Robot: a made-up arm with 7 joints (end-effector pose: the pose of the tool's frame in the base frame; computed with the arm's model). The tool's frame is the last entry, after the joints. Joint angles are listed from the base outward.
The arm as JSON. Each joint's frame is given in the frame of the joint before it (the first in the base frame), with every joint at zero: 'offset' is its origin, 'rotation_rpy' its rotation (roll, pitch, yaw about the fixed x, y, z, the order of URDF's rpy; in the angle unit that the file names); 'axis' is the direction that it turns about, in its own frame. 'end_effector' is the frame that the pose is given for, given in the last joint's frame.
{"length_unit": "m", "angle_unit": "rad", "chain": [
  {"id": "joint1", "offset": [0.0, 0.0, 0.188], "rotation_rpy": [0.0, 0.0, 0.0], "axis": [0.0, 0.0, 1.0]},
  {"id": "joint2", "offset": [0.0, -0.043, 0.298], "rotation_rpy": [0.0, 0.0, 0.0], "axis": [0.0, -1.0, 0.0]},
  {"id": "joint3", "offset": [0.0, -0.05, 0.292], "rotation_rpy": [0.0, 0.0, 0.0], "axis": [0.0, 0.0, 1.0]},
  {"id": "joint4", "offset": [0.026, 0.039, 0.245], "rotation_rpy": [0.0, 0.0, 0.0], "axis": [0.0, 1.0, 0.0]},
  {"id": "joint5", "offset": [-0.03, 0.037, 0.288], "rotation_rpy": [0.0, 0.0, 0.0], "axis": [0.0, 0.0, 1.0]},
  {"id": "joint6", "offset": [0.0, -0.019, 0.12], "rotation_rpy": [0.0, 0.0, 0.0], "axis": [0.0, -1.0, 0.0]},
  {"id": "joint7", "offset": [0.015, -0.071, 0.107], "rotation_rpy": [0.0, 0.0, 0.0], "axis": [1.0, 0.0, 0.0]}
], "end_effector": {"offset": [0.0, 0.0, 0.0], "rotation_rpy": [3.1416, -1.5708, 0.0]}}
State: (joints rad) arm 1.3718 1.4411 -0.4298 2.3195 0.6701 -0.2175 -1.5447
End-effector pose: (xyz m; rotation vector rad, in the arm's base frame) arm 0.1923 -0.1453 0.8430 -0.0635 -2.0763 -0.7308
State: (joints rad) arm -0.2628 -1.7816 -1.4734 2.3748 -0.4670 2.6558 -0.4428
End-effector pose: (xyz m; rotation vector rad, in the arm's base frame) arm 0.2495 -0.5111 0.3477 2.0238 0.7954 -0.6028
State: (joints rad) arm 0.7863 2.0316 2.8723 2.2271 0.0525 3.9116 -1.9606
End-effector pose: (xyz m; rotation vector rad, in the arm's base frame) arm -0.1096 -0.1304 0.1286 2.0402 -0.0968 -0.9768
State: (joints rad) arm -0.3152 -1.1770 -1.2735 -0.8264 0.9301 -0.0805 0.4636
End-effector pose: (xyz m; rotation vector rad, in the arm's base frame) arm 0.8619 -0.0509 0.8899 2.5461 -0.1098 0.9352
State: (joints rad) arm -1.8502 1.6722 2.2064 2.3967 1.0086 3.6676 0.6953
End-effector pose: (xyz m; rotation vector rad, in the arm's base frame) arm 0.0861 0.2323 0.3000 1.0963 1.0701 2.7171
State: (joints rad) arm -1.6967 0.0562 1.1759 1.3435 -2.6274 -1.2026 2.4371
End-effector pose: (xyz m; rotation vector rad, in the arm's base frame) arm 0.3201 -0.0589 1.2844 -1.5060 -0.6409 1.3023
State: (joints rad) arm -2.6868 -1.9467 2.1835 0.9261 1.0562 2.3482 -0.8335
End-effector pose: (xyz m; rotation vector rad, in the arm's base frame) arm -0.5839 -0.4869 0.3440 1.3841 2.0770 -1.3052
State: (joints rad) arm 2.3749 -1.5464 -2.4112 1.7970 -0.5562 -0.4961 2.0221
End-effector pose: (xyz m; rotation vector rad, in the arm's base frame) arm -0.0313 0.5995 0.9022 0.2278 -2.2261 1.8396
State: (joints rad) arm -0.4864 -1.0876 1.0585 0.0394 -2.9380 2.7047 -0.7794
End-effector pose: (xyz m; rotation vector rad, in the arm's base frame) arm 0.6314 -0.2942 0.9977 -0.2945 1.6530 0.6262
